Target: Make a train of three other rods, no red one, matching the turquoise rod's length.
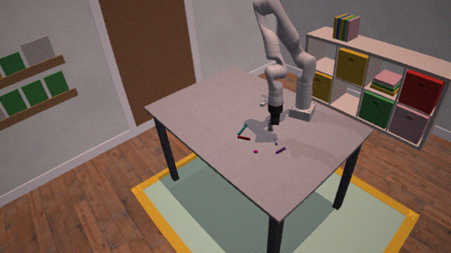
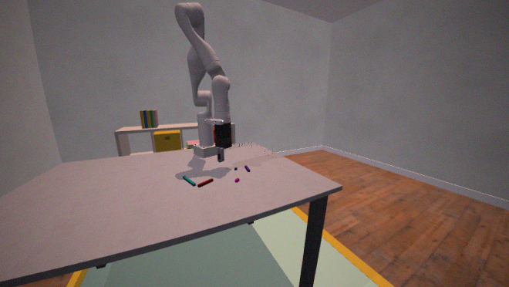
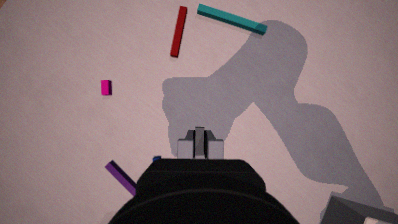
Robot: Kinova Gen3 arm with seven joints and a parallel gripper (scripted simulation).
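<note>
Right now the blue rod is 7 cm to the left of my hand, 6 cm below it and 2 cm ahead of it. Round my hand: grey rod 2 cm below; then magenta rod 14 cm ahead, 6 cm below, 3 cm to the left; then purple rod 12 cm to the left, 6 cm below, 5 cm ahead.
</note>
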